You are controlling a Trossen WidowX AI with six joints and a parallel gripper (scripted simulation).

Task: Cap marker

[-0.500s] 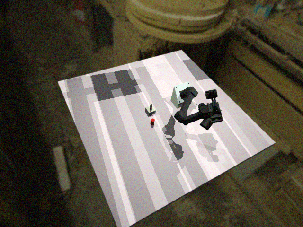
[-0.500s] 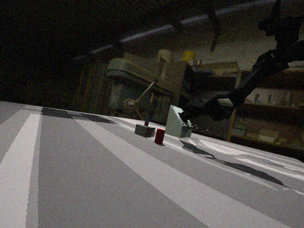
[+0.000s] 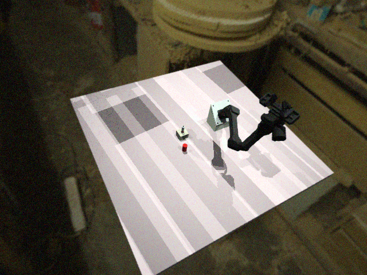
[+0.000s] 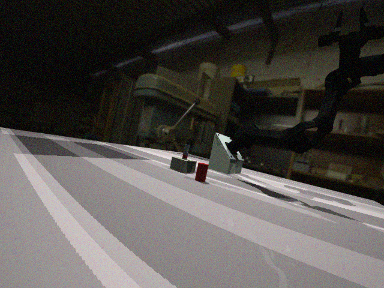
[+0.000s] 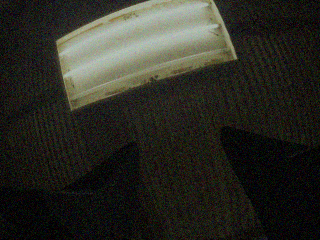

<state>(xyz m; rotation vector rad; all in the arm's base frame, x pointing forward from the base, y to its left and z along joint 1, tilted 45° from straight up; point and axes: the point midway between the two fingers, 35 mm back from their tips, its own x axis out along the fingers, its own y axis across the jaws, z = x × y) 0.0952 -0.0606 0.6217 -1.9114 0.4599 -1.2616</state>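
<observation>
Right now the red cap is 220 mm ahead of my gripper tip, 300 mm to the right of it and 600 mm below it. The rest, counted from my gripper tip: pale holder block 180 mm ahead, 410 mm to the right, 610 mm below.
</observation>
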